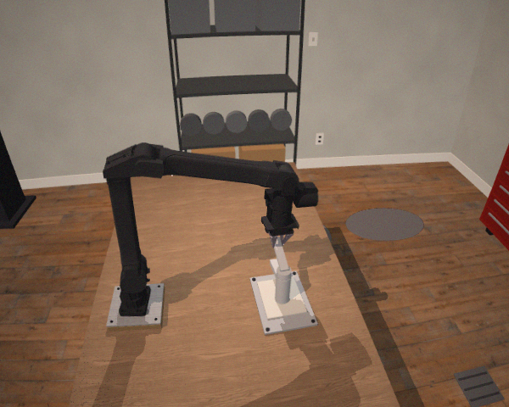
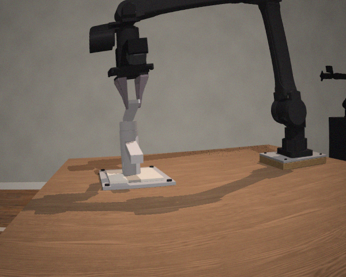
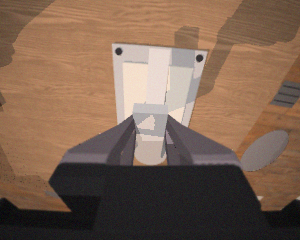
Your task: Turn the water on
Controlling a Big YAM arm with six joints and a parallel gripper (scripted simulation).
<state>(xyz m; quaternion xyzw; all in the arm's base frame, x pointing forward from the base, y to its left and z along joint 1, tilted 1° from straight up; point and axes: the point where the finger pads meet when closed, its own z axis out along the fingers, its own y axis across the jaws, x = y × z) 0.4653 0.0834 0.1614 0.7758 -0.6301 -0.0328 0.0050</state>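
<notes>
Right now my hand is 3 cm to the left of the lever, 1 cm short of it and 1 cm above it. From my hand the other things lie so: white tap (8 cm below, 6 cm to the right, 1 cm ahead).
</notes>
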